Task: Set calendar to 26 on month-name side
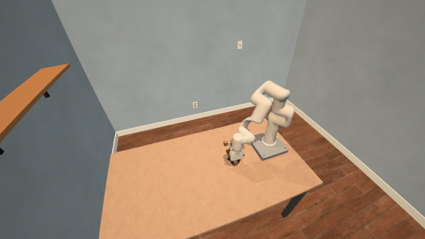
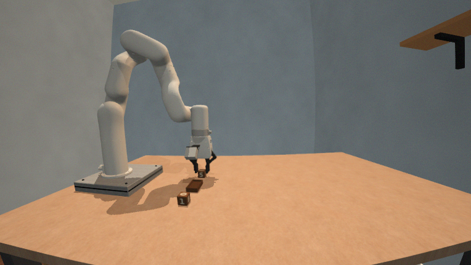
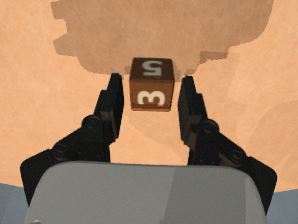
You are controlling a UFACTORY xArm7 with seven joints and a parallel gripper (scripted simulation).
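My hand is 110 mm to the left of the brown tray, 30 mm above it and 20 mm past it. The rest, counted from my hand: brown cube 220 mm to the right, 40 mm behind, 20 mm below.
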